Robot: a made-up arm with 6 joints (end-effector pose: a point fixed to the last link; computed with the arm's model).
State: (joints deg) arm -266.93 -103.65 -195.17 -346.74 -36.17 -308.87
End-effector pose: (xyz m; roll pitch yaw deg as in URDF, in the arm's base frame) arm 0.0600 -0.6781 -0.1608 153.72 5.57 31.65
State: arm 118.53 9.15 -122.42 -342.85 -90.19 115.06
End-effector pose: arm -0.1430 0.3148 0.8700 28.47 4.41 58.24
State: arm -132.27 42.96 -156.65 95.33 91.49 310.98
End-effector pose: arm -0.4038 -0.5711 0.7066 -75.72 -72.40 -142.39
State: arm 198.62 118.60 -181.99 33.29 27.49 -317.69
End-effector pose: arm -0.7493 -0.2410 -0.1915 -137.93 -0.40 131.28
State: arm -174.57 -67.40 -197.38 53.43 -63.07 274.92
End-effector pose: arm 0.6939 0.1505 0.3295 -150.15 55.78 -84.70
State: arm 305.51 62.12 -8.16 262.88 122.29 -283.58
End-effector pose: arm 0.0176 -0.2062 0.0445 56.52 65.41 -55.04
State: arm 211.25 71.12 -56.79 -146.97 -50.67 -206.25
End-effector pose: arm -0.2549 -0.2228 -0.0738 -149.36 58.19 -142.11
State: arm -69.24 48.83 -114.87 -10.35 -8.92 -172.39
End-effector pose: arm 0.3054 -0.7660 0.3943 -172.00 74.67 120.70
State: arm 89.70 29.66 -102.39 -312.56 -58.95 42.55
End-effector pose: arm 0.0815 0.6472 0.5782 -66.39 2.46 -42.74
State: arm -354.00 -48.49 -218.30 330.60 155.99 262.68
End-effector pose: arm -0.5590 -0.1054 0.5657 70.87 -22.46 91.45
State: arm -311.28 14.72 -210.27 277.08 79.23 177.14
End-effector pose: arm 0.0543 -0.0437 0.9915 45.84 72.24 9.86
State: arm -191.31 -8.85 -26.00 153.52 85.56 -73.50
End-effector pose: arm -0.3767 0.0396 0.3760 -63.49 -0.04 108.46
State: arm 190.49 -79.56 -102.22 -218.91 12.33 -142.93
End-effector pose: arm 0.4500 0.1130 0.8029 7.47 11.59 9.29
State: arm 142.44 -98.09 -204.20 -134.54 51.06 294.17
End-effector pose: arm 0.6190 -0.4545 -0.1025 -160.27 -32.15 -4.93
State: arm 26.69 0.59 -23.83 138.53 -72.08 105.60
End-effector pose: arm 0.2188 0.0357 0.3430 -129.50 27.54 145.56
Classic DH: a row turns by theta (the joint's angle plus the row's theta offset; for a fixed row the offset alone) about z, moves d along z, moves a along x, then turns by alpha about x. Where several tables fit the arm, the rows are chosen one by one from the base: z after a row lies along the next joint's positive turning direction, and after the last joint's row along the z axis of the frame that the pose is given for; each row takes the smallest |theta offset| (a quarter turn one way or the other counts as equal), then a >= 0, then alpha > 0; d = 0 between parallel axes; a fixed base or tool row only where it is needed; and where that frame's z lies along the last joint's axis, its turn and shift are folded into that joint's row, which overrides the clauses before.
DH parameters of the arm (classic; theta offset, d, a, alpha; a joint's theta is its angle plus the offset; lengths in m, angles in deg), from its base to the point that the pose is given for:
joint 1: 0 0.202 0 -90
joint 2: -79.41 0 0.4354 0
joint 3: 79.41 0 0.079 -90
joint 4: 0 0.35 0 90
joint 5: 0 0 0.066 -90
joint 6: 0 0.084 0 0

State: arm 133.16 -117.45 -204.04 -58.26 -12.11 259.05
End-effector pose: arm 0.3468 -0.4720 -0.3277 -176.38 -33.34 -72.25
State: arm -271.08 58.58 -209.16 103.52 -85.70 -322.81
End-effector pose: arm 0.0956 0.4972 0.6385 108.19 80.93 120.79
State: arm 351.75 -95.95 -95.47 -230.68 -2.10 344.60
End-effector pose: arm -0.5559 0.0266 0.6532 9.88 -2.61 -74.39
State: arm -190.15 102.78 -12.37 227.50 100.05 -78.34
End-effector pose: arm 0.0139 0.0681 -0.1105 -158.87 -44.40 64.10
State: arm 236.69 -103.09 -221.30 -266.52 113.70 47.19
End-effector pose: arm 0.4075 0.4322 -0.1729 72.81 5.12 38.12
